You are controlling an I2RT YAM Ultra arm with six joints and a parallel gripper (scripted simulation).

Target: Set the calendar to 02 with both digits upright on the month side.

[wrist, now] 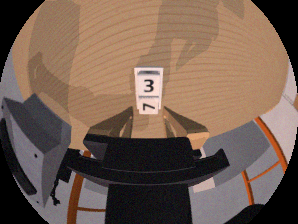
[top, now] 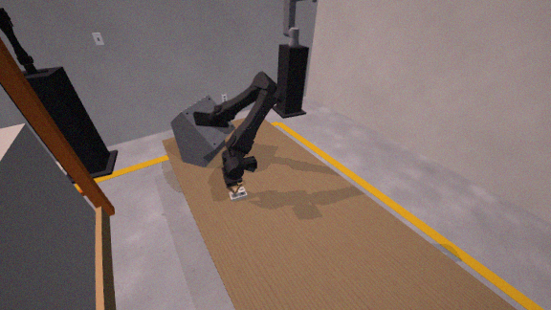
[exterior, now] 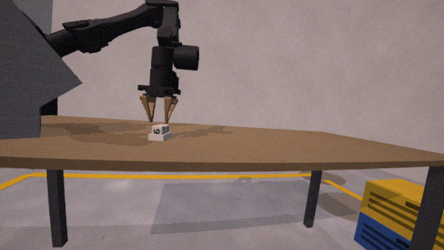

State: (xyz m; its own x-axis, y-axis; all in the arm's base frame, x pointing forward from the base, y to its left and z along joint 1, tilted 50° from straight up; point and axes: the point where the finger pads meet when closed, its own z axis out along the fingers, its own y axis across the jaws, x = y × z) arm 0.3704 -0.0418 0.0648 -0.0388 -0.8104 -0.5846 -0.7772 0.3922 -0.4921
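The small white tray is 20 mm to the left of my hand and 50 mm below it.
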